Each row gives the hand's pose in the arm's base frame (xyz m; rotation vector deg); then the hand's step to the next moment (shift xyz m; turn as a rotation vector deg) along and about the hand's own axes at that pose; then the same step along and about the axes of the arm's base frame.
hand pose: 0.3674 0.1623 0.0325 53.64 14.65 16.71
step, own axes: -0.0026 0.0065 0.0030 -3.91 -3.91 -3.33
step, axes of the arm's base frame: -0.0023 0.0005 0.0073 -4.24 -1.07 -4.74
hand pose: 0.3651 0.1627 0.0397 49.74 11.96 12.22
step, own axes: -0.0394 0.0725 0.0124 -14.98 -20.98 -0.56
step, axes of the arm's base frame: -0.0417 0.0259 0.0675 -12.41 -16.79 -15.13
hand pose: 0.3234 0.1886 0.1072 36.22 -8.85 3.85
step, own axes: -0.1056 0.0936 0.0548 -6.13 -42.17 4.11
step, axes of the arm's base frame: -0.1212 0.0412 0.0808 -1.93 -36.48 -22.32
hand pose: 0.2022 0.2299 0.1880 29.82 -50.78 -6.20
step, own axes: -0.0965 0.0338 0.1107 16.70 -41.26 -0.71
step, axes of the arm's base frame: -0.1498 0.0154 0.0047 16.14 -40.68 -8.15
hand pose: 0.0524 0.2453 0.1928 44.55 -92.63 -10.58
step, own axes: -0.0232 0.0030 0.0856 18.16 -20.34 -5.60
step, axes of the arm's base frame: -0.0804 -0.0106 -0.0360 12.80 -24.15 5.24
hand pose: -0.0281 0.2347 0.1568 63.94 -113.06 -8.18
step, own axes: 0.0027 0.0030 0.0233 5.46 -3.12 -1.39
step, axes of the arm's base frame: -0.0193 -0.0069 -0.0118 1.68 -5.56 2.78
